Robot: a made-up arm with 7 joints. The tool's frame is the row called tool.
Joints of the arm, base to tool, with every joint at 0 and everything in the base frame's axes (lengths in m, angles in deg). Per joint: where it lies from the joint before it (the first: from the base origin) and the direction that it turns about. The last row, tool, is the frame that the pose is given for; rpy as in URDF.
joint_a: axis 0.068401 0.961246 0.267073 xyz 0 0 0
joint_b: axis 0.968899 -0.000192 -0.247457 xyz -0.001 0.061 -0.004
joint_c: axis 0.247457 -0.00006 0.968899 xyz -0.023 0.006 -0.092
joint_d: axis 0.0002 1 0.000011 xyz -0.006 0 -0.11
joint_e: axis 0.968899 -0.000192 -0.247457 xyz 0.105 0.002 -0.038
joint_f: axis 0.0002 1 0.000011 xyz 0.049 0 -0.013
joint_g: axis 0.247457 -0.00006 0.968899 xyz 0.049 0 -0.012
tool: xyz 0 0 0 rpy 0 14.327 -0.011
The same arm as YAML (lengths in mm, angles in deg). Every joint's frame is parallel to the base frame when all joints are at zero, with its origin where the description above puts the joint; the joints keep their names.
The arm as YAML. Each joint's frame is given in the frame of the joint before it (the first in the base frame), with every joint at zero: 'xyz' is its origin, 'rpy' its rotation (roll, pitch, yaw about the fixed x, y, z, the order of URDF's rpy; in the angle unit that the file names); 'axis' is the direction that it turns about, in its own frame. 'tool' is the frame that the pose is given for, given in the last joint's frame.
units:
  length: mm
  angle: deg
joints:
  - name: joint_a
    type: revolute
    origin:
      xyz: [0.0, 0.0, 0.0]
      rpy: [0.0, 0.0, 0.0]
    axis: [0.068403, 0.961235, 0.26711]
  - name: joint_b
    type: revolute
    origin:
      xyz: [-1.0, 61.0, -4.0]
      rpy: [0.0, 0.0, 0.0]
    axis: [0.968889, -0.0002, -0.247497]
  - name: joint_c
    type: revolute
    origin:
      xyz: [-23.0, 6.0, -92.0]
      rpy: [0.0, 0.0, 0.0]
    axis: [0.247497, -0.0001, 0.968889]
  - name: joint_d
    type: revolute
    origin:
      xyz: [-6.0, 0.0, -110.0]
      rpy: [0.0, 0.0, 0.0]
    axis: [0.0002, 1.0, 0.0]
  - name: joint_e
    type: revolute
    origin:
      xyz: [105.0, 2.0, -38.0]
      rpy: [0.0, 0.0, 0.0]
    axis: [0.968889, -0.0002, -0.247497]
  - name: joint_f
    type: revolute
    origin:
      xyz: [49.0, 0.0, -13.0]
      rpy: [0.0, 0.0, 0.0]
    axis: [0.0002, 1.0, 0.0]
  - name: joint_g
    type: revolute
    origin:
      xyz: [49.0, 0.0, -12.0]
      rpy: [0.0, 0.0, 0.0]
    axis: [0.247497, -0.0001, 0.968889]
tool:
  origin:
    xyz: [0.0, 0.0, 0.0]
    rpy: [0.0, 14.33, -0.01]

